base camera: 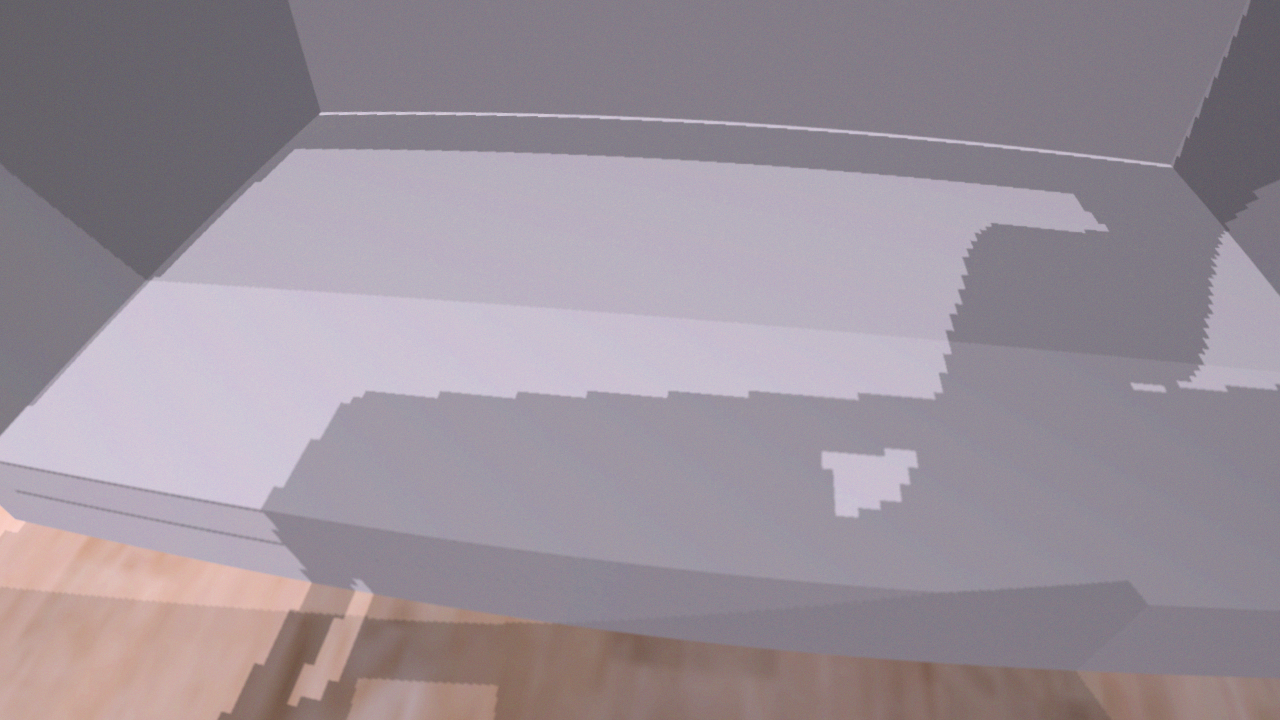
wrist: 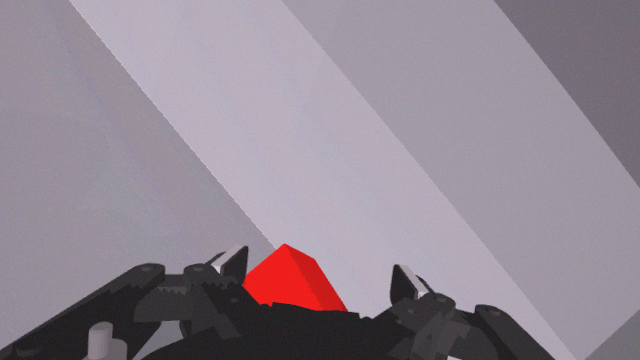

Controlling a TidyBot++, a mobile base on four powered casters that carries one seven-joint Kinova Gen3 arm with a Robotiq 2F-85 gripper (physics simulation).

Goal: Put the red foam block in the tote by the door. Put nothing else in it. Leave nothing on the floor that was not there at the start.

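Places are measured from the arm's base along level axes (x back, y left, z down), in metres.
Pixels of known places: gripper, fingertip midpoint: (wrist: 318, 271).
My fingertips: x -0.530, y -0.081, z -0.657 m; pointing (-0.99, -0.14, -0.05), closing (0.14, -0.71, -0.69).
Behind a point stands the place of what it marks.
The red foam block (wrist: 287, 280) @(x -0.565, y -0.086, z -0.627 m) shows at the bottom centre of the wrist view, with one corner pointing up. Its lower part is hidden behind the black gripper body. My gripper (wrist: 318, 271) @(x -0.530, y -0.081, z -0.657 m) is open. The visible part of the block appears between the two fingers, nearer the left one, and is not held. How far the block lies below the fingertips I cannot tell. The block and the gripper do not show in the base camera view. No tote by a door can be made out in either view.
A pale grey flat surface (base camera: 554, 232) @(x -0.528, y 0.078, z 0.320 m) has a grey back wall (base camera: 760, 62) @(x -0.709, y -0.088, z 0.262 m) and a dark side wall (base camera: 161, 107) @(x -0.569, y 0.373, z 0.223 m) at the left. Its front edge (base camera: 143, 519) @(x -0.301, y 0.304, z 0.357 m) stands above the wooden floor (base camera: 134, 644) @(x -0.242, y 0.304, z 0.396 m). Arm-like shadows lie across the surface.
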